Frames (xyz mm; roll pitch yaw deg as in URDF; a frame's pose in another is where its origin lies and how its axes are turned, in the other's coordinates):
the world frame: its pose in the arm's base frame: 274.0 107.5 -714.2 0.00 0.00 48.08
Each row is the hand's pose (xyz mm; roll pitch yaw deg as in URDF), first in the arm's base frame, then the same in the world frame.
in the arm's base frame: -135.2 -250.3 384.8 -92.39 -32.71 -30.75
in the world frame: -539.6 65.4 1099.0 -92.39 -32.71 -78.83
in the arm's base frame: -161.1 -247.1 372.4 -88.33 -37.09 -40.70
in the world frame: -554.5 86.8 1086.6 -88.33 -37.09 -88.78
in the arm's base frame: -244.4 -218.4 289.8 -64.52 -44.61 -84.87
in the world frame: -588.8 168.0 1004.0 -64.52 -44.61 -132.95
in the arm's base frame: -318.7 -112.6 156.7 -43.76 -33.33 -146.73
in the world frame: -559.7 294.0 870.9 -43.76 -33.33 165.19
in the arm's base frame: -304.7 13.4 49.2 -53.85 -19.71 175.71
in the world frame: -456.6 367.7 763.4 -53.85 -19.71 127.63
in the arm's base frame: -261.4 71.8 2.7 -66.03 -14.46 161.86
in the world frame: -384.3 374.5 716.9 -66.03 -14.46 113.78
